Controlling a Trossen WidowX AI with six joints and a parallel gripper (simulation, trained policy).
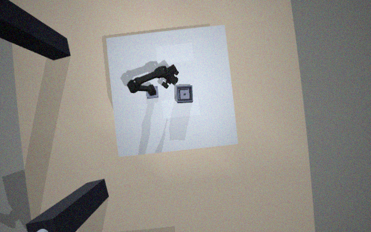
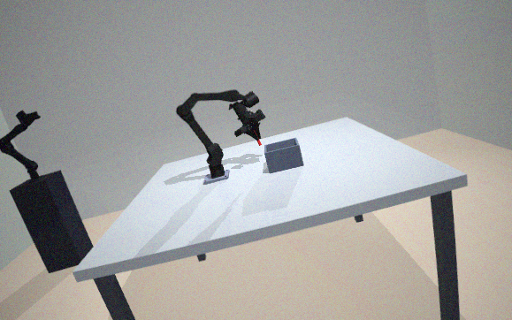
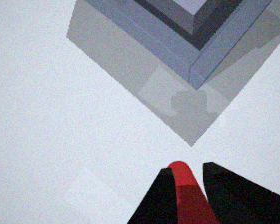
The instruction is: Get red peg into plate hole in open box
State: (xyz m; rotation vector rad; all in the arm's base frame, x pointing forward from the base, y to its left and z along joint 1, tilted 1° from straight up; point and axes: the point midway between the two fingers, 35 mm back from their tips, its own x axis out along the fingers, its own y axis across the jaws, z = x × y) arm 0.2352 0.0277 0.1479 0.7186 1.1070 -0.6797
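My gripper tip is now 13 cm to the left of the plate, 8 cm short of it and 8 cm above it. From my gripper tip the other things lie so: red peg: 1 cm to the left, 1 cm behind, 1 cm above; grey box: 13 cm to the right, 10 cm below, 8 cm ahead.
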